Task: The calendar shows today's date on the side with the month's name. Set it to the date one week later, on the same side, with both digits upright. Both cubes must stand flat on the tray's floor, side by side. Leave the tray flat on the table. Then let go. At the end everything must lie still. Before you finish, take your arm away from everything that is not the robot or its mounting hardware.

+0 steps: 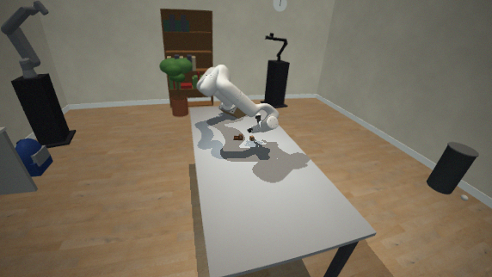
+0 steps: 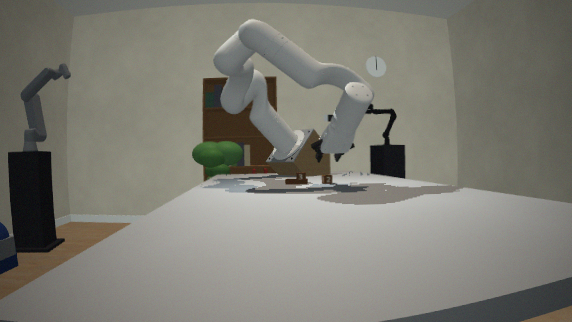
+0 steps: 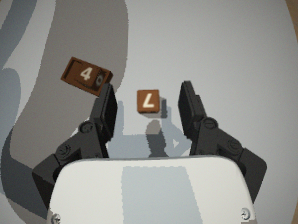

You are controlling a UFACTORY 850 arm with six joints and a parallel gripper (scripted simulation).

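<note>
Right now my hand is 80 mm above the brown cube and 20 mm past it. From my hand the other things lie so: tray: 90 mm to the right, 90 mm below, 70 mm behind.
</note>
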